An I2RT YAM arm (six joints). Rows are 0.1 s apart.
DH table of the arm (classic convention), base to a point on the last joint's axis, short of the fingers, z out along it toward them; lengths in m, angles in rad. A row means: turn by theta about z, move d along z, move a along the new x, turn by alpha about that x. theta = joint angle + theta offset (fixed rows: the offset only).
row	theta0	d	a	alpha
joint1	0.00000	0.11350	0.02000	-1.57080
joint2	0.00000	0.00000	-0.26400	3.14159
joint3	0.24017	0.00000	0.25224	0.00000
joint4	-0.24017	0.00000	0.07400	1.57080
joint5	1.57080	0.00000	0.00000	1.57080
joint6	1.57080	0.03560	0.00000	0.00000
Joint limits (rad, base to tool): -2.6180..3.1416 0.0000..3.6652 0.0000..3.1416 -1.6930..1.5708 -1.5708..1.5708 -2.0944..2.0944
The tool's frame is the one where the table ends.
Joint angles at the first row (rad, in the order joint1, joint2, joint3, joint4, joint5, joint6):
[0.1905, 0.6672, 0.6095, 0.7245, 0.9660, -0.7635]
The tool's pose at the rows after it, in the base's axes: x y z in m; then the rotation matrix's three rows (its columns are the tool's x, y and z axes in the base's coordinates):
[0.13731 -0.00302 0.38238], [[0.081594 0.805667 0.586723], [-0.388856 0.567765 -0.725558], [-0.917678 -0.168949 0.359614]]
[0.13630 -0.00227 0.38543], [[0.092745 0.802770 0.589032], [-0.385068 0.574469 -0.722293], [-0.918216 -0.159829 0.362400]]
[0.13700 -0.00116 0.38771], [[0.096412 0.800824 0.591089], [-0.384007 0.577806 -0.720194], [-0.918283 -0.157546 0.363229]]
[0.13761 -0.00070 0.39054], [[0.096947 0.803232 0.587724], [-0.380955 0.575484 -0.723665], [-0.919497 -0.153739 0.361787]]
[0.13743 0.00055 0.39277], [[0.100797 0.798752 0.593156], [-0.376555 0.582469 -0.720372], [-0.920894 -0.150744 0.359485]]
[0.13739 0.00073 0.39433], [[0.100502 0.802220 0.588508], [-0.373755 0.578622 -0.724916], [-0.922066 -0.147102 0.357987]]
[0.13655 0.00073 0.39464], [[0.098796 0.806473 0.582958], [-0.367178 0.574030 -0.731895], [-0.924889 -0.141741 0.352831]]
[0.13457 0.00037 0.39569], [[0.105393 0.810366 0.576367], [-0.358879 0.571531 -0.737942], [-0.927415 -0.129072 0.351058]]
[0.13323 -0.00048 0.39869], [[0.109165 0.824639 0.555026], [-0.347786 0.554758 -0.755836], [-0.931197 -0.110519 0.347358]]
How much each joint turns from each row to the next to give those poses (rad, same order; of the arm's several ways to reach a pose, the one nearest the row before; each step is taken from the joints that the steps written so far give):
[0.0030, 0.0042, 0.0002, 0.0265, 0.0039, -0.0157]
[0.0070, -0.0007, 0.0102, -0.0037, 0.0006, 0.0029]
[0.0075, 0.0071, 0.0090, 0.0035, 0.0028, -0.0037]
[0.0036, 0.0079, 0.0116, 0.0023, 0.0075, -0.0039]
[0.0099, 0.0016, 0.0098, -0.0086, 0.0039, 0.0027]
[0.0026, 0.0037, 0.0055, 0.0052, 0.0081, -0.0053]
[0.0032, -0.0014, 0.0008, 0.0024, 0.0127, -0.0022]
[0.0022, -0.0054, 0.0014, 0.0027, 0.0099, 0.0017]
[-0.0007, 0.0051, 0.0077, 0.0238, 0.0239, -0.0127]

